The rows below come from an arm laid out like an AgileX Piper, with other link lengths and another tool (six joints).
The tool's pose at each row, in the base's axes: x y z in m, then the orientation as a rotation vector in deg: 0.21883, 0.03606, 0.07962, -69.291, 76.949, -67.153; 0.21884, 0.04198, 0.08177, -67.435, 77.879, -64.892; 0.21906, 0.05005, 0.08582, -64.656, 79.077, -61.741; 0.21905, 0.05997, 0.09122, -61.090, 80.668, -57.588; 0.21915, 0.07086, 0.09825, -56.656, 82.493, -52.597; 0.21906, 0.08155, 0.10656, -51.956, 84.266, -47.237
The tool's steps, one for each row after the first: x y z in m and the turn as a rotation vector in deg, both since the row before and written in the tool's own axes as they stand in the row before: -0.00600, -0.00183, -0.00053, -0.093, -0.459, 2.650; -0.00841, -0.00324, -0.00055, -0.008, -0.623, 3.801; -0.01064, -0.00368, -0.00089, -0.160, -0.740, 4.958; -0.01227, -0.00409, -0.00082, -0.178, -0.790, 6.047; -0.01290, -0.00402, -0.00096, -0.268, -0.820, 6.433
